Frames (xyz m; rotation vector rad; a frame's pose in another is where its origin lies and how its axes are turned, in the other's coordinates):
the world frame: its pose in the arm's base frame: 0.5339 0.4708 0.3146 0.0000 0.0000 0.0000
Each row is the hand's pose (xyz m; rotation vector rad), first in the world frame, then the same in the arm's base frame.
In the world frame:
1: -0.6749 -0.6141 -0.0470 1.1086 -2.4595 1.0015
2: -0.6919 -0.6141 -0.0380 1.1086 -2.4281 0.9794
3: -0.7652 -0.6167 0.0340 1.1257 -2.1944 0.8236
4: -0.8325 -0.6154 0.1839 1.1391 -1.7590 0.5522
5: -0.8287 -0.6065 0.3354 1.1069 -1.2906 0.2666
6: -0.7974 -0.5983 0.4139 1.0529 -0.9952 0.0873
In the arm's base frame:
1: -0.1410 -0.1433 0.2676 1.1086 -2.4595 1.0015
2: -0.1580 -0.1433 0.2766 1.1086 -2.4281 0.9794
3: -0.2313 -0.1459 0.3486 1.1257 -2.1944 0.8236
4: -0.2986 -0.1446 0.4985 1.1391 -1.7590 0.5522
5: -0.2948 -0.1357 0.6500 1.1069 -1.2906 0.2666
6: -0.2635 -0.1275 0.7285 1.0529 -0.9952 0.0873

